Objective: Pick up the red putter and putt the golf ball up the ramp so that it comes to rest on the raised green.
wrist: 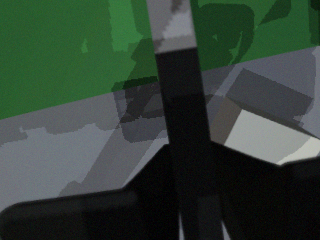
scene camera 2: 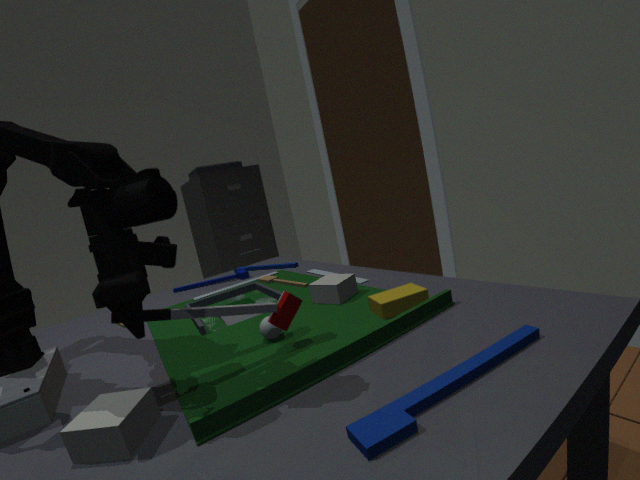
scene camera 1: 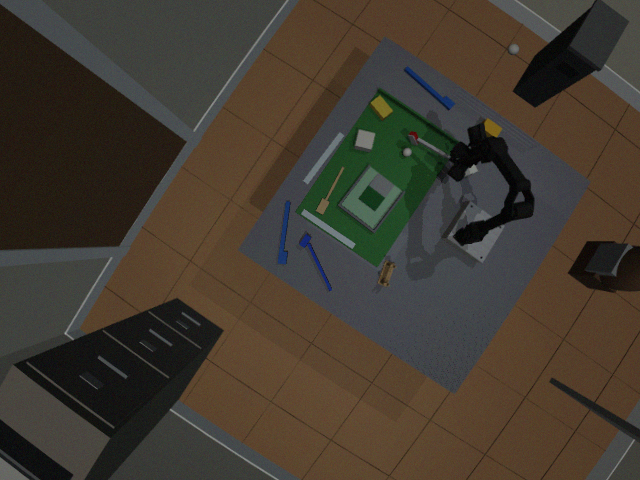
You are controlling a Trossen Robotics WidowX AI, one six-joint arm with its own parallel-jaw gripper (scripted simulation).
Labels:
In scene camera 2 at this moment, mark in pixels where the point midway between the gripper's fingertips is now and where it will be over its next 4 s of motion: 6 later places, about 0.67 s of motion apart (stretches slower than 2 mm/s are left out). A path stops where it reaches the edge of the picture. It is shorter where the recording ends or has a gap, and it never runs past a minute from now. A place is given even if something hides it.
The gripper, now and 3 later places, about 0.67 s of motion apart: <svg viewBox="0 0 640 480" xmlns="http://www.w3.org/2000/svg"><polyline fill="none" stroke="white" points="141,336 146,352 149,355 142,325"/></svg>

